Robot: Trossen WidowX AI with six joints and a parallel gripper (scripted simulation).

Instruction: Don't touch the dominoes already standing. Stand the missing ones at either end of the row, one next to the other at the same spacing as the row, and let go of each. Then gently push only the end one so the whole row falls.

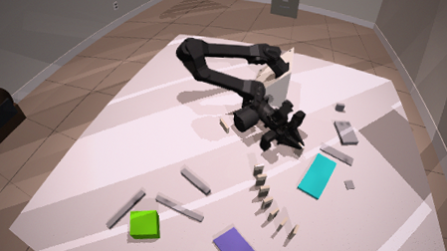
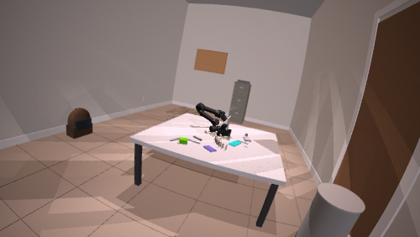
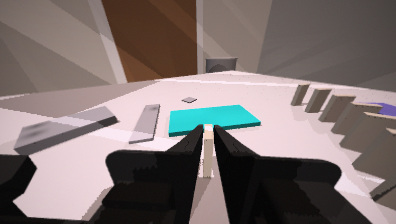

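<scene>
The cyan block is 6 cm ahead of my gripper tip, 7 cm to the left of it and 4 cm below it. Also, from my gripper tip: purple block 34 cm ahead, 13 cm to the right, 4 cm below; then small grey piece 8 cm ahead, 18 cm to the left, 4 cm below; then green cube 34 cm ahead, 37 cm to the right, 3 cm below.
</scene>
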